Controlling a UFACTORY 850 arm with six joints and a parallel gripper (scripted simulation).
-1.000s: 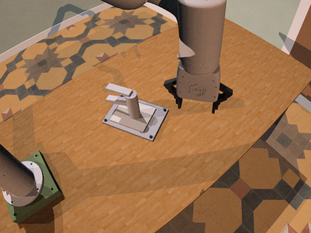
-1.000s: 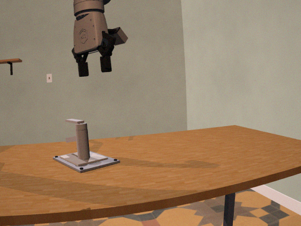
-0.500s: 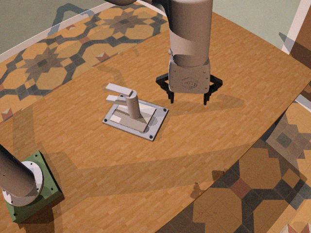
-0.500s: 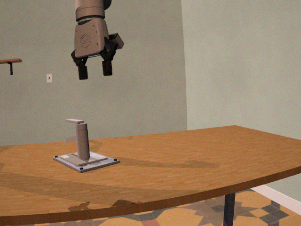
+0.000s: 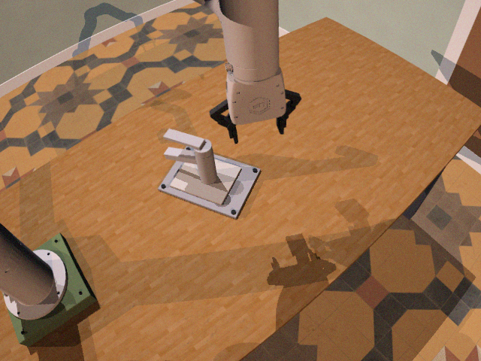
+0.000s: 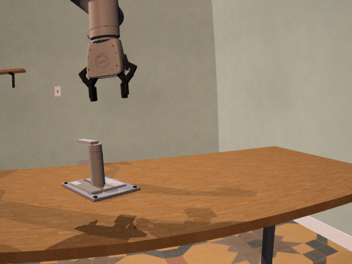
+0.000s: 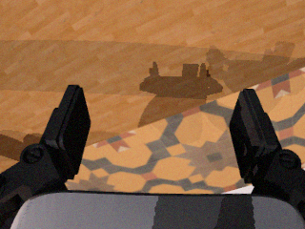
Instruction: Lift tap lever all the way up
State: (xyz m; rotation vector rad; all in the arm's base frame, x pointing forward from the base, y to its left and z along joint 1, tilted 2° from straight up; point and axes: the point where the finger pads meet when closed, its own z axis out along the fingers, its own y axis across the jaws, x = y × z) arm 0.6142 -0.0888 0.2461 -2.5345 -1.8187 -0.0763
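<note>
The lever is 8 cm behind my hand, 17 cm to the left of it and 15 cm below it. From my hand the other things lie so: base plate: 7 cm behind, 15 cm to the left, 29 cm below.
</note>
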